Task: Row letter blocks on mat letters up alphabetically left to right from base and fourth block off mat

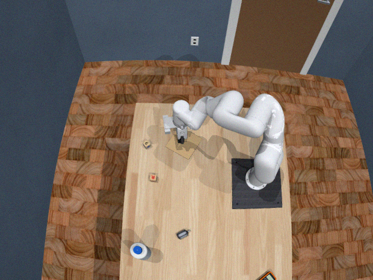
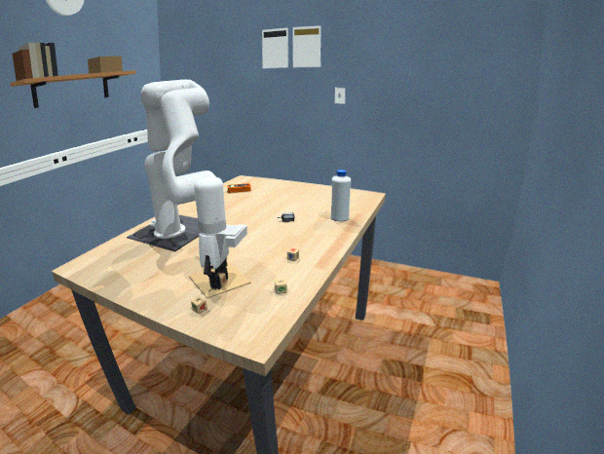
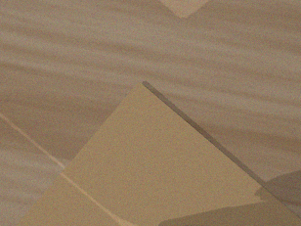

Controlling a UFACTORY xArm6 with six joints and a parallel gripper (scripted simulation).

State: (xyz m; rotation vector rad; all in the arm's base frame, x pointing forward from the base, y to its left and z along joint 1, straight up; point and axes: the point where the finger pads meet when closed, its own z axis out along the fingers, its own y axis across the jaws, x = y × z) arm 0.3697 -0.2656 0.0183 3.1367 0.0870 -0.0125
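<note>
The tan mat lies 3 cm to the left of my hand, 2 cm below it and 2 cm behind it. From my hand the other things lie so: orange device (83 cm to the left, 33 cm behind, 1 cm below); then small dark object (51 cm to the left, 3 cm ahead, 1 cm below).
</note>
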